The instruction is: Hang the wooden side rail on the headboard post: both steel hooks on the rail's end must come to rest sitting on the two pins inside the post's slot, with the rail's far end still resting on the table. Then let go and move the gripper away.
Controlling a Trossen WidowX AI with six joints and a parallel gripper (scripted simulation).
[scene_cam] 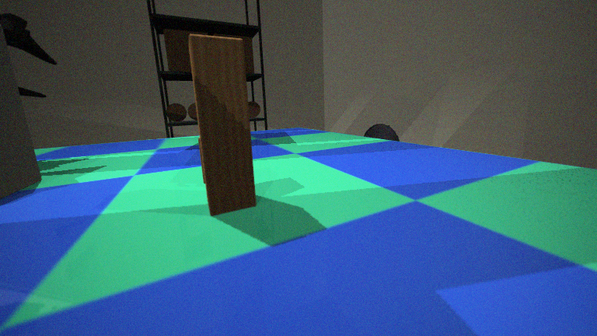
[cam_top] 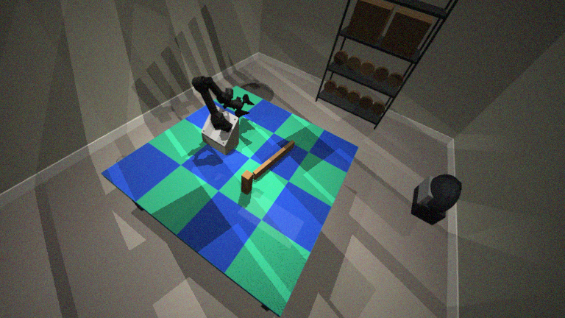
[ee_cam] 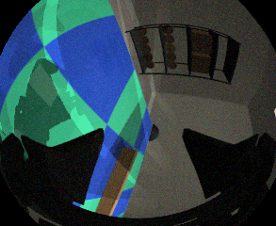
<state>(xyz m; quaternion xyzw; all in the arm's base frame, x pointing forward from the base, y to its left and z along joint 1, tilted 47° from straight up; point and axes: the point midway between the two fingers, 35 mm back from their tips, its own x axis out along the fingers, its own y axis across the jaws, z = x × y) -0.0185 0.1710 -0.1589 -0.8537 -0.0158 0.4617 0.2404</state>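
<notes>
The wooden headboard post is 45 cm to the right of my gripper tip, 35 cm ahead of it and 11 cm below it.
</notes>
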